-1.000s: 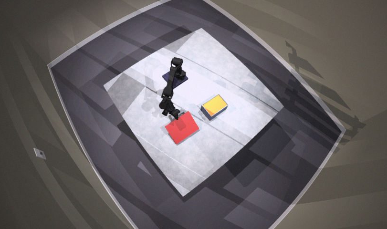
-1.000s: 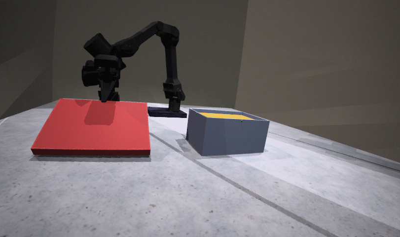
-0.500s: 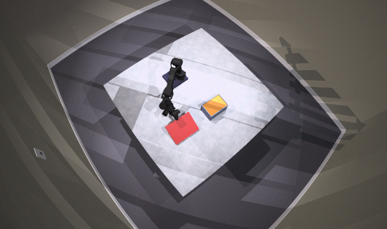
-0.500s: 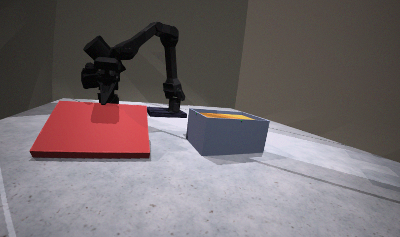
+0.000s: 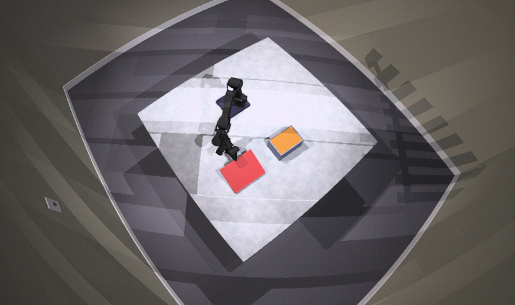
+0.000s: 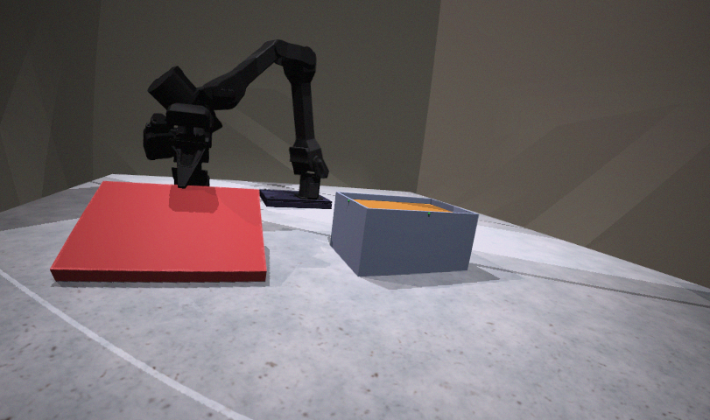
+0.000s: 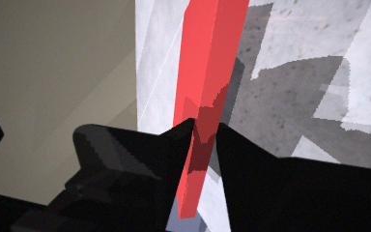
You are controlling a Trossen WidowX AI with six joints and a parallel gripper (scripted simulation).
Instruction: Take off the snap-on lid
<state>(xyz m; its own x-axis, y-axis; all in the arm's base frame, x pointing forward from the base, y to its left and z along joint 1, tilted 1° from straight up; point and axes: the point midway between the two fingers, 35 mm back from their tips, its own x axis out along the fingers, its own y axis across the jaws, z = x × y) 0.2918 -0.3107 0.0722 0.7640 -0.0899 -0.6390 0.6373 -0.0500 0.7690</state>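
The red lid is 70 mm ahead of my gripper tip, 30 mm below it and 10 mm to the right of it. Also, from my gripper tip: storage box (330 mm to the left, 110 mm ahead, 30 mm below).
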